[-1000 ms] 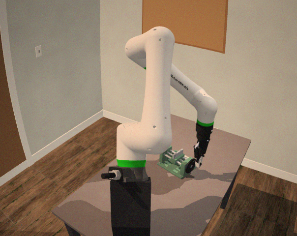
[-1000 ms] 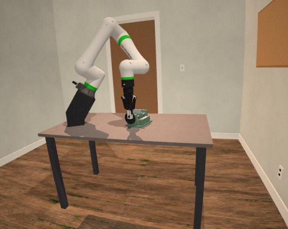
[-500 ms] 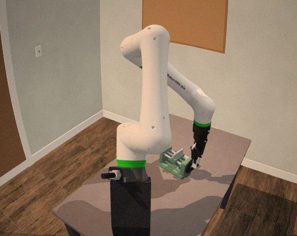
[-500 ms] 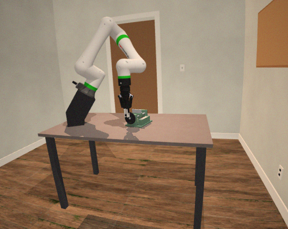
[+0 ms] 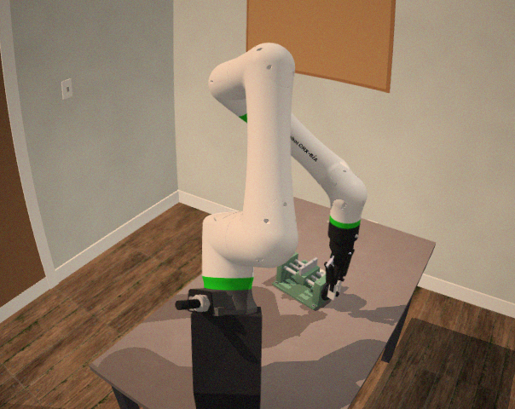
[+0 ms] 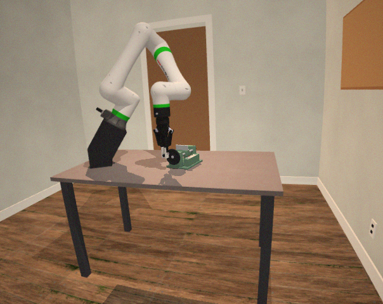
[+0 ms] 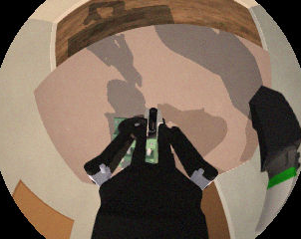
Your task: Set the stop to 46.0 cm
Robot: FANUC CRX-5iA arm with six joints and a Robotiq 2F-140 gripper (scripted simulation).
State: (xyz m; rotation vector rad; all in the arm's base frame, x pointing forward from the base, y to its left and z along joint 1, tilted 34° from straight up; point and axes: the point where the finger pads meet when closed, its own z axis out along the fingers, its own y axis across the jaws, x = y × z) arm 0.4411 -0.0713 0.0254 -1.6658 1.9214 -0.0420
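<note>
The black handwheel lies 2 cm to the left of my hand, 2 cm below it and 1 cm ahead of it. Round my hand: green stop fixture: 14 cm to the left, 5 cm ahead, 2 cm below.
</note>
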